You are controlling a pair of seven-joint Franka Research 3 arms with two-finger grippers.
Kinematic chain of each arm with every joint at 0, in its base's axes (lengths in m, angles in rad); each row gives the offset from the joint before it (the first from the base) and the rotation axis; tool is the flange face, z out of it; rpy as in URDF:
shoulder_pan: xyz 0 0 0.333 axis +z
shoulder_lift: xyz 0 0 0 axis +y
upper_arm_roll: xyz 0 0 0.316 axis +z
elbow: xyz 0.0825 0 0 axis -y
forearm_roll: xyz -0.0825 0 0.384 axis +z
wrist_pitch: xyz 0 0 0 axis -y
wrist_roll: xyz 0.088 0 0 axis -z
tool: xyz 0 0 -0.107 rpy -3.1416 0 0
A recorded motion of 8 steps. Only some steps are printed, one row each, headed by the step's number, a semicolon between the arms.
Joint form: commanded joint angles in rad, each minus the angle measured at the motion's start. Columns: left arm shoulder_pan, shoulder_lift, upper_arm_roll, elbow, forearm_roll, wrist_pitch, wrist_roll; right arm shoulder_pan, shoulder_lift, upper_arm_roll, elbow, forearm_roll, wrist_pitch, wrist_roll.
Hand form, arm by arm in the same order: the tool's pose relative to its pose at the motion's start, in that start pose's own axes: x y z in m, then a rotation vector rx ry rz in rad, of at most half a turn. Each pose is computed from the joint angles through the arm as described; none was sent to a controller.
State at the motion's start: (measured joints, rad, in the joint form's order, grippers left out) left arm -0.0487 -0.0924 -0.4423 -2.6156 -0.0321 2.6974 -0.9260; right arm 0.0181 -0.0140 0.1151 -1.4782 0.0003 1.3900 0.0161
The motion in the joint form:
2: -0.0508 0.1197 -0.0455 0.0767 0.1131 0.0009 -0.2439; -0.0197 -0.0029 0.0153 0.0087 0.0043 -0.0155 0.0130
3: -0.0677 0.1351 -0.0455 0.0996 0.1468 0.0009 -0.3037; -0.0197 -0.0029 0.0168 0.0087 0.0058 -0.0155 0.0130
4: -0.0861 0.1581 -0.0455 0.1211 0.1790 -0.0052 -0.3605; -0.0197 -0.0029 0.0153 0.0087 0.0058 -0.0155 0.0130
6: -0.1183 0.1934 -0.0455 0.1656 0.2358 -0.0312 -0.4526; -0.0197 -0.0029 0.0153 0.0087 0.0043 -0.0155 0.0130
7: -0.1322 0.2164 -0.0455 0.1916 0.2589 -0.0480 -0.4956; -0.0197 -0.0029 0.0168 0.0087 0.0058 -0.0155 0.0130
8: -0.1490 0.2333 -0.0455 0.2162 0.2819 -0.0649 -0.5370; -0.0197 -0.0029 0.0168 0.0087 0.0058 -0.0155 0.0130
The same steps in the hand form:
2: -0.0328 0.0443 0.0216 0.0136 -0.0292 -0.0526; -0.0031 0.0017 -0.0040 0.0039 -0.0040 0.0166
3: -0.0371 0.0557 0.0202 0.0064 -0.0196 -0.0669; -0.0031 0.0007 -0.0040 0.0052 -0.0041 0.0148
4: -0.0435 0.0655 0.0228 0.0096 -0.0197 -0.0786; -0.0031 0.0015 -0.0040 0.0053 -0.0041 0.0163
6: -0.0538 0.0836 0.0246 0.0200 -0.0151 -0.0924; -0.0031 0.0017 -0.0040 0.0039 -0.0040 0.0166
7: -0.0577 0.0923 0.0269 0.0284 -0.0170 -0.1041; -0.0031 0.0007 -0.0040 0.0052 -0.0041 0.0148
8: -0.0628 0.1016 0.0272 0.0339 -0.0142 -0.1116; -0.0031 0.0007 -0.0040 0.0052 -0.0041 0.0148

